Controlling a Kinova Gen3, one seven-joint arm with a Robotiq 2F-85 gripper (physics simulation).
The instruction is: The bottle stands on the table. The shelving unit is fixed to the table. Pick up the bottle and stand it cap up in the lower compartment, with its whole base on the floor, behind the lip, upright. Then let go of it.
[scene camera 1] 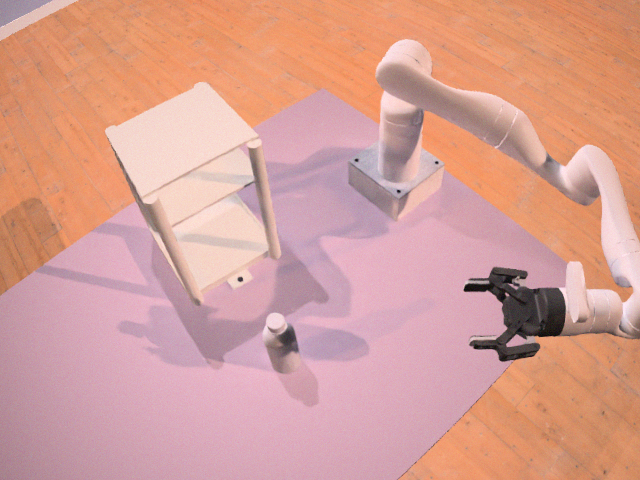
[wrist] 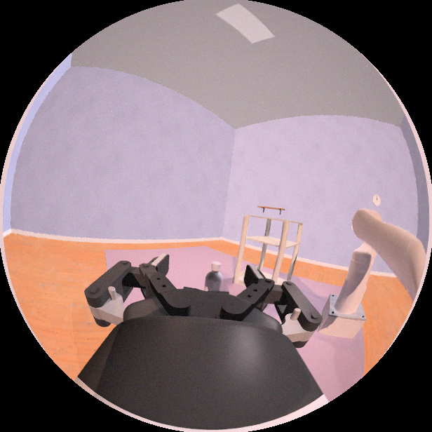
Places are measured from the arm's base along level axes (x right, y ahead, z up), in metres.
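Pixels of known places: gripper, fingertip midpoint: (scene camera 1: 466,312); arm's base, origin of the base link: (scene camera 1: 397,168).
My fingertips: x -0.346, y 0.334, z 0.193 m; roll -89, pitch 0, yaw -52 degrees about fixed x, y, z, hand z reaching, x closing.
Observation:
Ahead of a thing's pixels: the offset from my fingertips to its middle. "spot": to the spot under its first point. Level surfaces: height alone.
A white bottle @(dx +0.256, dy +0.154, dz -0.190 m) (scene camera 1: 283,351) (wrist: 214,280) stands upright, cap up, on the pink table @(dz -0.276 m) (scene camera 1: 129,413), in front of the shelving unit. Its lower part is hidden by the gripper in the wrist view. The shelving unit @(dx +0.577, dy +0.053, dz -0.104 m) (scene camera 1: 180,139) (wrist: 283,240) has a top board, a middle shelf and a lower compartment with a floor board @(spot: dx +0.543, dy +0.050, dz -0.255 m) (scene camera 1: 222,245), which holds no bottle. My gripper (scene camera 1: 468,313) (wrist: 206,268) is open and empty, at the right in the scene view, well apart from the bottle, with its fingers pointing toward the bottle's side.
The robot's base block (scene camera 1: 395,193) (wrist: 345,320) stands behind, to the right of the shelving unit. Round posts stand at the unit's front corners, and a small tab @(spot: dx +0.456, dy +0.083, dz -0.268 m) (scene camera 1: 239,279) with a dark hole sticks out at its front foot. The arm reaches around the right side.

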